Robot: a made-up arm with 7 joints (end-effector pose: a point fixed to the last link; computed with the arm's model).
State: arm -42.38 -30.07 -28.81 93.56 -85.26 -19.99 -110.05
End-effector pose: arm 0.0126 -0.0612 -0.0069 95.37 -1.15 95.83
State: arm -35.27 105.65 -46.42 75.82 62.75 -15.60 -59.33
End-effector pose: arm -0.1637 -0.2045 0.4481 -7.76 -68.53 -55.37
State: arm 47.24 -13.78 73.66 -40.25 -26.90 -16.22 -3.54
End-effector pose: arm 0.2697 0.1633 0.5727 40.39 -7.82 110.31
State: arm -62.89 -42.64 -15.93 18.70 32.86 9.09 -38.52
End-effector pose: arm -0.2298 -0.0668 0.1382 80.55 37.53 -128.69
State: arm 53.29 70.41 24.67 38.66 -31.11 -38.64 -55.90
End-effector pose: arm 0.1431 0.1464 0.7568 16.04 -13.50 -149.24
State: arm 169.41 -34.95 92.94 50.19 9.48 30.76 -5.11
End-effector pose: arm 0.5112 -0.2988 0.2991 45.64 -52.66 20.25
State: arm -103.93 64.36 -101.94 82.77 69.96 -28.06 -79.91
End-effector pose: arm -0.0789 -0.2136 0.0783 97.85 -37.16 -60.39
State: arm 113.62 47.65 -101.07 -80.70 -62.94 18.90 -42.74
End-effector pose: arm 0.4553 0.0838 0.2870 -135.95 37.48 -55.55
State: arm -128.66 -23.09 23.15 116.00 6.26 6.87 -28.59
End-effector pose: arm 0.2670 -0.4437 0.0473 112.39 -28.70 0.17
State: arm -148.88 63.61 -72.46 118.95 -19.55 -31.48 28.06
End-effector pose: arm 0.1984 -0.2997 0.0665 143.70 -21.15 -23.85
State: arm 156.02 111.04 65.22 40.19 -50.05 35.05 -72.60
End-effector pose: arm -0.0604 -0.4306 0.5931 -20.63 -74.42 26.06
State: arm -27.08 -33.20 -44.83 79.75 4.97 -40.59 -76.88
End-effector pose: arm 0.0963 0.0970 0.0024 -121.26 128.47 23.29
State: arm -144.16 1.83 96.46 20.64 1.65 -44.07 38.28
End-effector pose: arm 0.2398 -0.5928 0.4042 52.30 -124.42 28.01
